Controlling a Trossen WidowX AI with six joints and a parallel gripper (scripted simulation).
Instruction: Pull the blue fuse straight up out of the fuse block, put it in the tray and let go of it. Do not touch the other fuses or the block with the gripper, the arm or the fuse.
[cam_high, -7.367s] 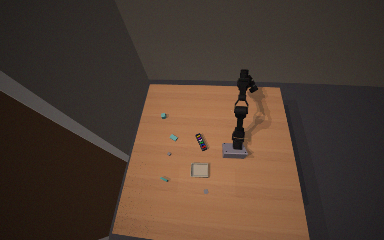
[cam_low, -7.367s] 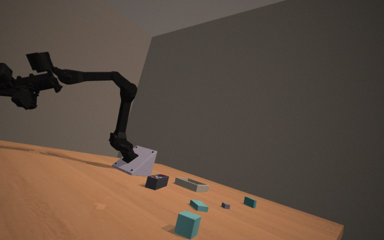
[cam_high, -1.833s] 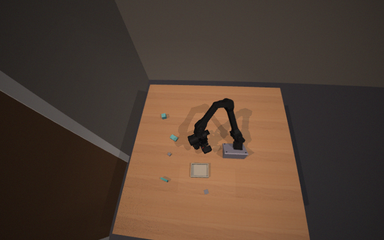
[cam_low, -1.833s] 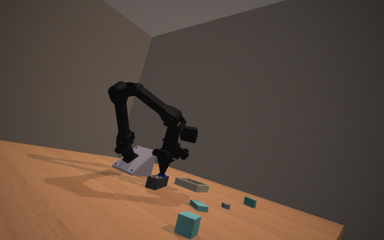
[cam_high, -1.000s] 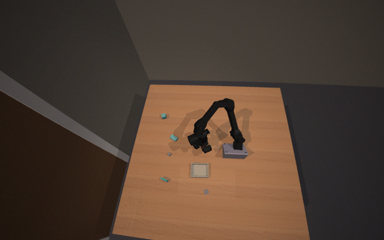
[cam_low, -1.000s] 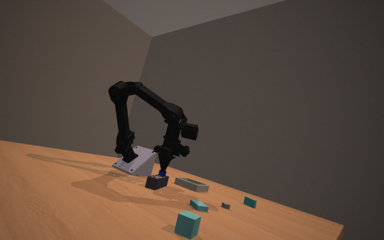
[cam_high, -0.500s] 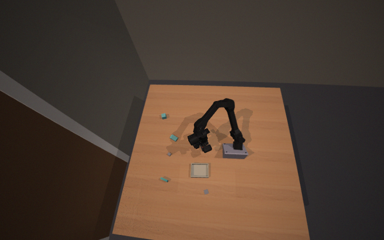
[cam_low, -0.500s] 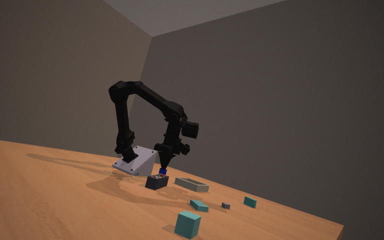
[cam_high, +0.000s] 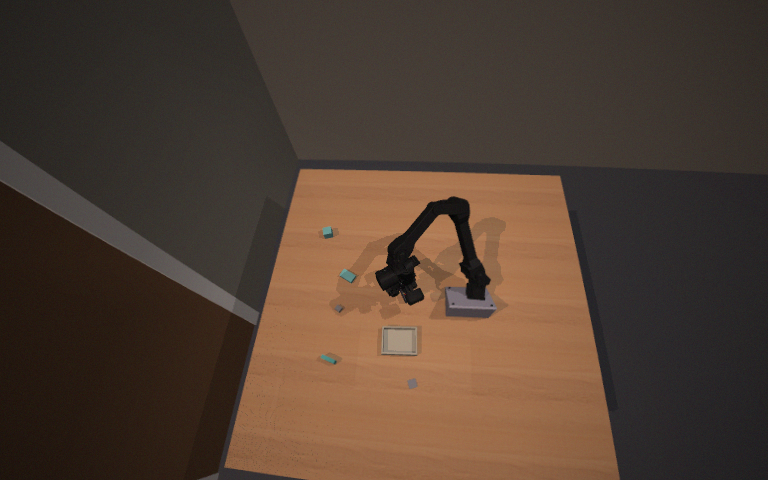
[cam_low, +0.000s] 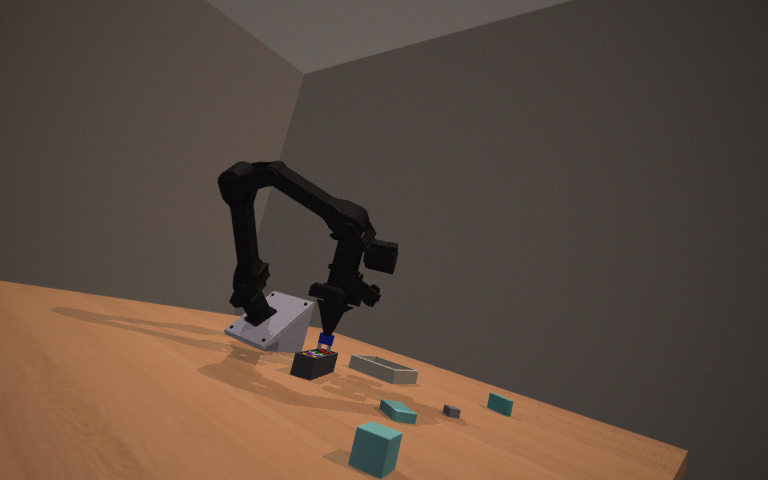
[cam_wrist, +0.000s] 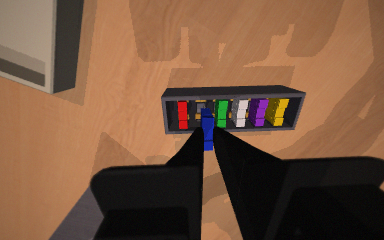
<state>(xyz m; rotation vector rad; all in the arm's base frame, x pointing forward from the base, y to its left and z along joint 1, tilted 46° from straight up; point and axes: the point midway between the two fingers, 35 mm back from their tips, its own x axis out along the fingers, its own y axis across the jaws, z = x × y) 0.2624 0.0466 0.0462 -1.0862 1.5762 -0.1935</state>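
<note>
My gripper tip is 200 mm to the right of the shallow grey tray and 70 mm above it.
</note>
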